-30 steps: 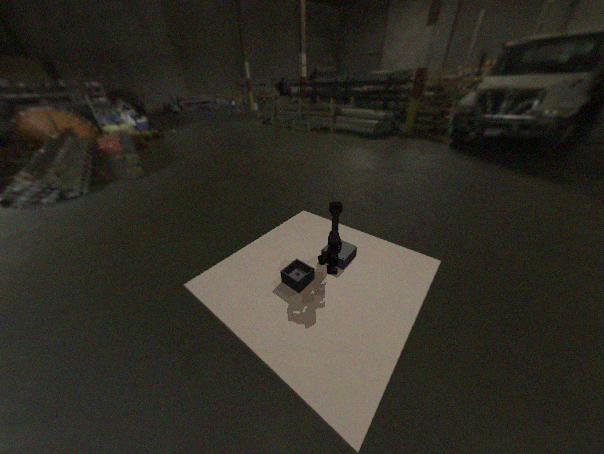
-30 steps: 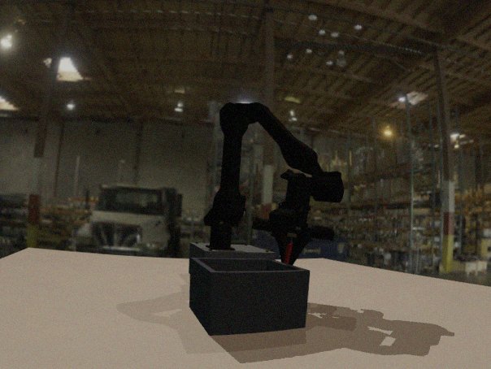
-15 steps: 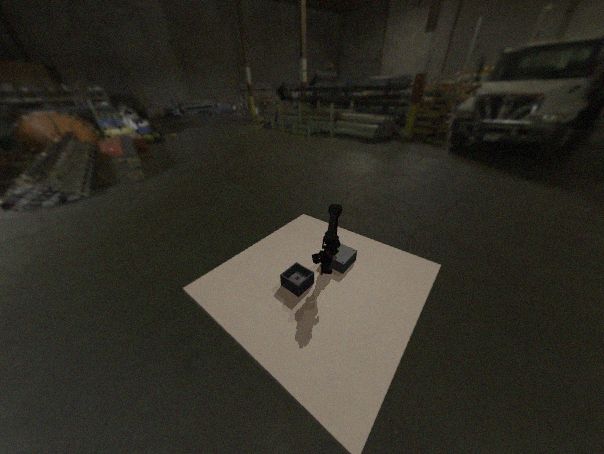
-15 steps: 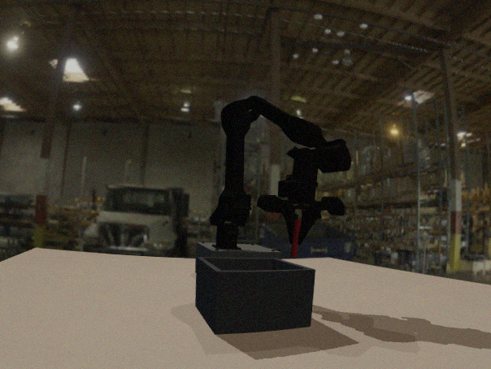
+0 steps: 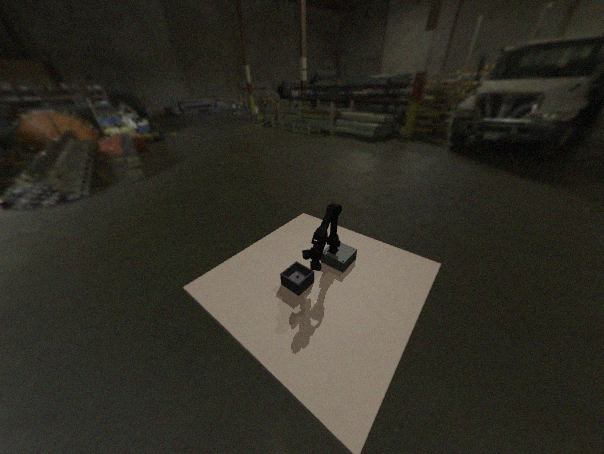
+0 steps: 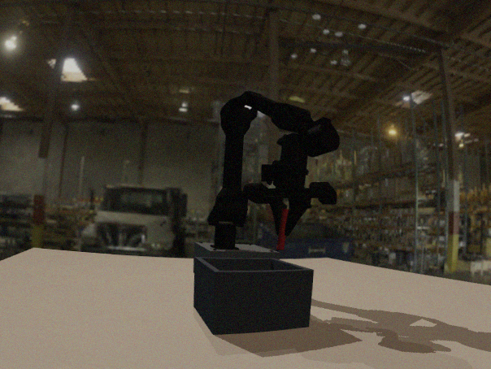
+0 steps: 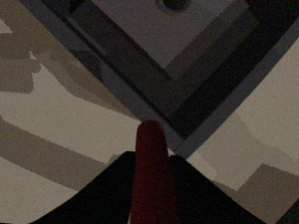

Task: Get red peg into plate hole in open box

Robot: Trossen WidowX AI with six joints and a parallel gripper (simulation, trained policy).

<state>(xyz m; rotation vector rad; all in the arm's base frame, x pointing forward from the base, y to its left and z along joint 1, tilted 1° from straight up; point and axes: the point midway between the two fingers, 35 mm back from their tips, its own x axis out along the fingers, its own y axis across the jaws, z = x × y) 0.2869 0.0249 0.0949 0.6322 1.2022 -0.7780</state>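
The red peg lies 10 mm above my gripper tip. The rest, counted from my gripper tip: plate (50 mm ahead, 90 mm to the right, 100 mm below); then dark box (50 mm ahead, 90 mm to the right, 120 mm below).
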